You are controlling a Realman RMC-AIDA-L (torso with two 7-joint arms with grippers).
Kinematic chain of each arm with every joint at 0, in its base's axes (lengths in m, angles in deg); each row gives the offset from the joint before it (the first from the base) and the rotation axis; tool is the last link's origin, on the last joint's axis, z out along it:
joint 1: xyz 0 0 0.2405 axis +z
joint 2: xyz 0 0 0 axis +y
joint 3: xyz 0 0 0.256 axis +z
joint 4: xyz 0 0 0 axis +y
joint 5: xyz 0 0 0.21 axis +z
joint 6: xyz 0 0 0 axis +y
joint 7: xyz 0 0 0.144 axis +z
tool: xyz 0 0 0
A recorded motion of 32 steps. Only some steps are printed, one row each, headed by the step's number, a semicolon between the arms.
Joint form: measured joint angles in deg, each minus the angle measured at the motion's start. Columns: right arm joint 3, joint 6, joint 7, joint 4, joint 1, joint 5, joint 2; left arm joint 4, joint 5, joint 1, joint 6, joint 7, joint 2, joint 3.
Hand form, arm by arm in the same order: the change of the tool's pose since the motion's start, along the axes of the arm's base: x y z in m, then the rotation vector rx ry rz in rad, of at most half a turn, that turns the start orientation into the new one. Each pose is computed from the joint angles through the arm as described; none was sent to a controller.
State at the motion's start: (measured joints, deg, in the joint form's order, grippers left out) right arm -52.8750 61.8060 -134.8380 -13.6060 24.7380 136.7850 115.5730; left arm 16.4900 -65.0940 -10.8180 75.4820 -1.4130 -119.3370 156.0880
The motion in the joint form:
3: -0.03 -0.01 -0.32 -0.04 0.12 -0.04 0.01; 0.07 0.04 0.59 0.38 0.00 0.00 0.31
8: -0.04 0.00 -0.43 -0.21 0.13 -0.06 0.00; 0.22 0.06 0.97 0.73 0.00 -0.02 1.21
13: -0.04 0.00 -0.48 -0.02 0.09 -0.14 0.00; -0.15 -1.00 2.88 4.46 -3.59 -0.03 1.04
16: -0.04 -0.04 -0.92 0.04 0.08 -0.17 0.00; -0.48 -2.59 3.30 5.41 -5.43 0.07 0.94
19: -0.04 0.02 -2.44 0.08 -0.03 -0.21 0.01; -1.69 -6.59 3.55 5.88 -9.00 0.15 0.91
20: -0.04 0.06 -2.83 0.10 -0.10 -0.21 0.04; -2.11 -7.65 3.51 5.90 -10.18 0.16 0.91
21: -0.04 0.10 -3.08 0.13 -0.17 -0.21 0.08; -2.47 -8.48 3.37 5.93 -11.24 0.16 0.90
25: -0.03 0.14 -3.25 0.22 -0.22 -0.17 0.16; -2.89 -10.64 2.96 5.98 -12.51 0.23 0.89
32: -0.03 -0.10 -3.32 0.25 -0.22 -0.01 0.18; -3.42 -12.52 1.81 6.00 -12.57 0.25 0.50
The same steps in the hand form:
3: -0.0009 0.0008 -0.0001 0.0002 -0.0062 0.0038; -0.0010 -0.0039 -0.0003 -0.0006 -0.0012 0.0020
8: -0.0014 0.0013 0.0005 0.0019 -0.0096 0.0068; -0.0001 -0.0074 -0.0025 -0.0101 -0.0025 -0.0046
13: -0.0007 0.0005 -0.0003 -0.0009 -0.0099 0.0042; -0.0041 -0.0188 0.0070 0.0422 -0.0728 0.0046
16: -0.0004 0.0003 -0.0006 -0.0008 -0.0174 0.0041; -0.0085 -0.0211 0.0130 0.0714 -0.1049 0.0235
19: 0.0002 -0.0005 -0.0009 0.0026 -0.0429 0.0074; -0.0200 -0.0233 0.0241 0.1231 -0.1587 0.0771
20: 0.0005 -0.0010 -0.0012 0.0034 -0.0488 0.0077; -0.0231 -0.0235 0.0270 0.1357 -0.1754 0.0907
21: 0.0007 -0.0016 -0.0016 0.0037 -0.0521 0.0075; -0.0251 -0.0230 0.0293 0.1458 -0.1906 0.0994
25: 0.0010 -0.0023 -0.0024 0.0035 -0.0524 0.0064; -0.0289 -0.0209 0.0348 0.1739 -0.2119 0.1170
32: 0.0016 -0.0022 -0.0025 0.0043 -0.0524 0.0014; -0.0299 -0.0140 0.0406 0.2041 -0.2125 0.1215

